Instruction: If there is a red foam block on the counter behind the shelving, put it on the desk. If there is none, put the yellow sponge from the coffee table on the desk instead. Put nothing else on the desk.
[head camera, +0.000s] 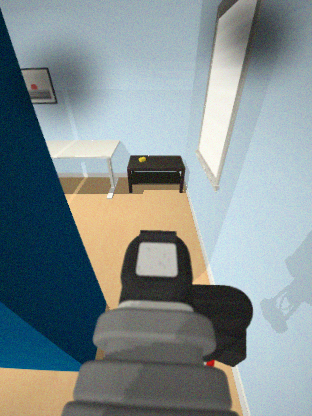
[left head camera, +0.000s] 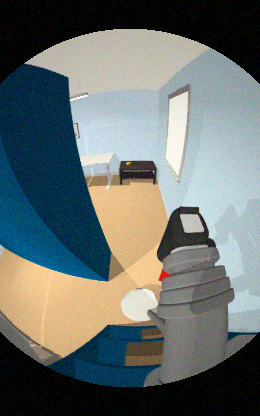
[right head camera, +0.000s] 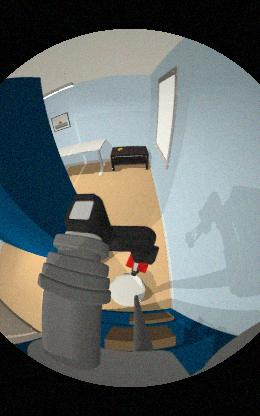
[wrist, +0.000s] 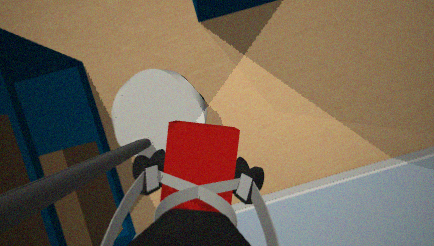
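Pixels of known places: gripper, fingertip midpoint: (wrist: 199, 167); robot's base, origin of the base link: (left head camera: 138, 303) (right head camera: 127, 288) (wrist: 165, 115).
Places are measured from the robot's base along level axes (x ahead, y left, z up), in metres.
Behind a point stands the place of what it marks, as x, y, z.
My gripper (wrist: 199, 167) {0.186, -0.087, 0.989} (right head camera: 136, 265) {0.186, -0.087, 0.989} is shut on a red foam block (wrist: 201, 150) {0.195, -0.064, 1.034} (right head camera: 131, 262) {0.184, -0.060, 1.034} (left head camera: 164, 275) {0.186, -0.055, 1.034}, with one finger at each side of it. The block hangs above the floor, and a small red part of it shows beside the arm in the head camera view. A white desk (head camera: 90, 149) {2.536, 1.051, 0.692} (left head camera: 101, 159) {2.461, 0.891, 0.692} (right head camera: 85, 146) {2.561, 1.102, 0.692} stands at the far wall, partly hidden by blue shelving. The yellow sponge (head camera: 142, 159) {2.784, 0.317, 0.456} (left head camera: 128, 163) {2.771, 0.309, 0.442} (right head camera: 120, 149) {2.778, 0.304, 0.436} lies on the dark coffee table (head camera: 167, 162) {2.768, -0.096, 0.422} (left head camera: 144, 165) {2.701, -0.091, 0.422} (right head camera: 136, 150) {2.725, -0.093, 0.422} right of the desk. The counter does not show.
A tall blue shelving panel (head camera: 40, 200) {0.575, 0.432, 1.175} (left head camera: 45, 115) {0.499, 0.429, 1.621} (right head camera: 22, 135) {0.494, 0.429, 1.537} stands close on the left. A pale blue wall with a window (head camera: 220, 100) {1.770, -0.477, 1.397} runs along the right. Low in the head side views, a blue shelf unit holds brown boxes (left head camera: 145, 353) {-0.339, -0.028, 0.744} (right head camera: 142, 337). Wooden floor leads toward both tables.
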